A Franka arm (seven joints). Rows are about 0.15 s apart.
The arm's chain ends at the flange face. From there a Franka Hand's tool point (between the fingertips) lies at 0.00 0.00 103.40 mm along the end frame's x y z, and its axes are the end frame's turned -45 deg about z.
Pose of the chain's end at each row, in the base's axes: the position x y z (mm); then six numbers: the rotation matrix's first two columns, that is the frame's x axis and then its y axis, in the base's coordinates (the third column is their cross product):
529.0 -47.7 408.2 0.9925 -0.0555 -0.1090 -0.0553 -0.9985 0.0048
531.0 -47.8 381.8 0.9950 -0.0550 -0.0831 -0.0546 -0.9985 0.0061
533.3 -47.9 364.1 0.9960 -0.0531 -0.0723 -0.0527 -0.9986 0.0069
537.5 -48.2 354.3 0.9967 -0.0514 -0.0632 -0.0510 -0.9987 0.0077
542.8 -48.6 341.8 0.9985 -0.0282 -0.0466 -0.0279 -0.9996 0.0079
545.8 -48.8 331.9 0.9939 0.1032 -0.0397 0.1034 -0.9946 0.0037
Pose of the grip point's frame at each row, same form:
517.7 -47.6 305.4 0.7409 0.6668 -0.0805 0.6627 -0.7453 -0.0737
522.4 -48.0 278.8 0.7422 0.6672 -0.0631 0.6650 -0.7449 -0.0544
525.8 -48.2 261.0 0.7415 0.6686 -0.0560 0.6670 -0.7437 -0.0462
530.9 -48.7 251.1 0.7408 0.6698 -0.0501 0.6687 -0.7425 -0.0392
538.0 -49.3 238.5 0.7258 0.6869 -0.0385 0.6863 -0.7268 -0.0274
541.8 -49.6 228.6 0.6297 0.7763 -0.0307 0.7759 -0.6303 -0.0255

